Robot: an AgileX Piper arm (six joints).
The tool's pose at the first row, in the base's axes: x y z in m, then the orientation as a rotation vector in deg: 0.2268 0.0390 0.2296 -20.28 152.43 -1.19
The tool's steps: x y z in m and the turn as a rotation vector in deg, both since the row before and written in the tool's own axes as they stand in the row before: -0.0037 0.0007 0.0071 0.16 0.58 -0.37; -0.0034 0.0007 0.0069 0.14 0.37 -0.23; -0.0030 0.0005 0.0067 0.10 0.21 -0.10; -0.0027 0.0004 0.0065 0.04 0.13 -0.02; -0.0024 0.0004 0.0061 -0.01 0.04 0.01; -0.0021 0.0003 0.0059 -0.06 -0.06 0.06; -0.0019 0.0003 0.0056 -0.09 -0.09 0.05; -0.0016 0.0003 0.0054 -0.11 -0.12 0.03; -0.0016 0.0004 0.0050 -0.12 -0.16 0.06; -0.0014 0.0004 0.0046 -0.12 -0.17 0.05; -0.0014 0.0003 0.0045 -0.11 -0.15 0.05; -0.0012 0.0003 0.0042 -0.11 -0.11 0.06; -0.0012 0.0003 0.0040 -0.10 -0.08 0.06; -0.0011 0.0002 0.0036 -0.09 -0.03 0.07
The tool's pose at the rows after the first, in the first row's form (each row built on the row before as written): 0.2329 0.0409 0.2248 -20.77 152.92 -1.63; 0.2387 0.0427 0.2200 -21.06 153.23 -1.96; 0.2440 0.0442 0.2152 -21.18 153.41 -2.16; 0.2490 0.0455 0.2104 -21.20 153.53 -2.24; 0.2536 0.0467 0.2058 -21.19 153.57 -2.23; 0.2578 0.0477 0.2013 -21.12 153.53 -2.12; 0.2617 0.0487 0.1970 -21.07 153.46 -1.97; 0.2653 0.0496 0.1928 -21.06 153.36 -1.79; 0.2687 0.0506 0.1889 -21.00 153.23 -1.58; 0.2718 0.0515 0.1853 -20.96 153.08 -1.37; 0.2749 0.0523 0.1818 -20.92 152.95 -1.18; 0.2777 0.0531 0.1785 -20.87 152.86 -0.99; 0.2804 0.0539 0.1754 -20.82 152.80 -0.82; 0.2829 0.0546 0.1726 -20.75 152.79 -0.67
